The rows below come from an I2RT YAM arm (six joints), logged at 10 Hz.
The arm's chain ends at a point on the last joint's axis. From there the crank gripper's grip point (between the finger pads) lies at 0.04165 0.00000 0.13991 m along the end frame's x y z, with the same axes.
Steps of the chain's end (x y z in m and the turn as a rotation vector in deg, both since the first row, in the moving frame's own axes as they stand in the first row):
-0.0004 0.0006 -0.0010 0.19 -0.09 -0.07
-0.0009 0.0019 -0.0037 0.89 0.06 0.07
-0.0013 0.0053 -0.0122 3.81 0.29 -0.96
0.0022 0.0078 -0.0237 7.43 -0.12 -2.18
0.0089 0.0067 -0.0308 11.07 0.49 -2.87
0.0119 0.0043 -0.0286 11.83 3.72 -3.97
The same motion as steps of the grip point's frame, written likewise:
-0.0006 0.0001 -0.0009 0.19 -0.09 -0.07
-0.0008 -0.0002 -0.0038 0.89 0.06 0.07
-0.0007 -0.0047 -0.0127 3.81 0.29 -0.96
0.0015 -0.0119 -0.0249 7.43 -0.12 -2.18
0.0094 -0.0222 -0.0340 11.07 0.49 -2.87
0.0197 -0.0272 -0.0348 11.83 3.72 -3.97

